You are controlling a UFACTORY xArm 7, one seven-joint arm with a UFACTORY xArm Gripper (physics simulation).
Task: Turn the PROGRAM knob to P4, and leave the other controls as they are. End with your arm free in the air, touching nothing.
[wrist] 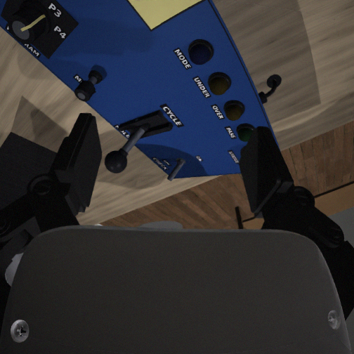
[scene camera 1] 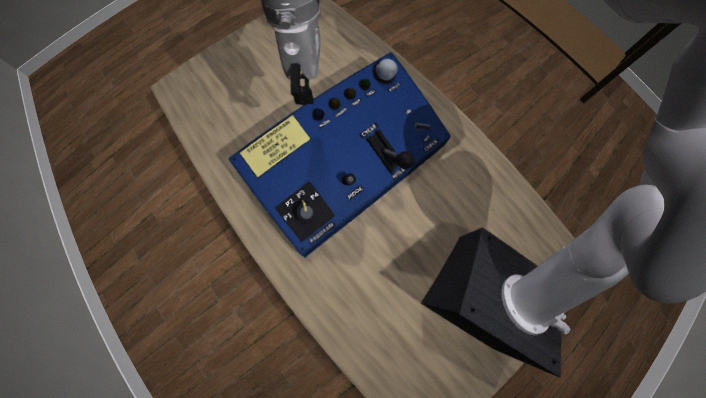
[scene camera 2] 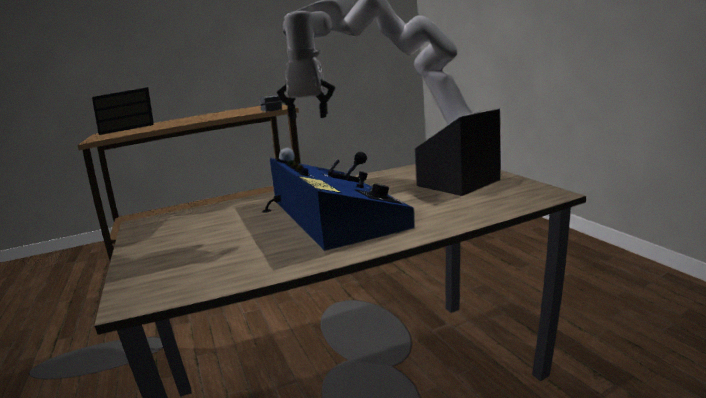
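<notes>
The PROGRAM knob is a dark round knob with a grey cap on a black square plate, at a corner of the blue sloping console. Its yellow pointer line points at P3 in scene camera 1; P4 is the label beside that. My gripper is open and empty, high above the console, apart from it and well away from the knob. In the wrist view its fingers are wide apart and the knob shows at the top left.
The console also carries the MODE stick, a ball-topped lever leaning to the HOLD side, a CHECK toggle, small lamps and a pale dome. A black arm pedestal stands nearby.
</notes>
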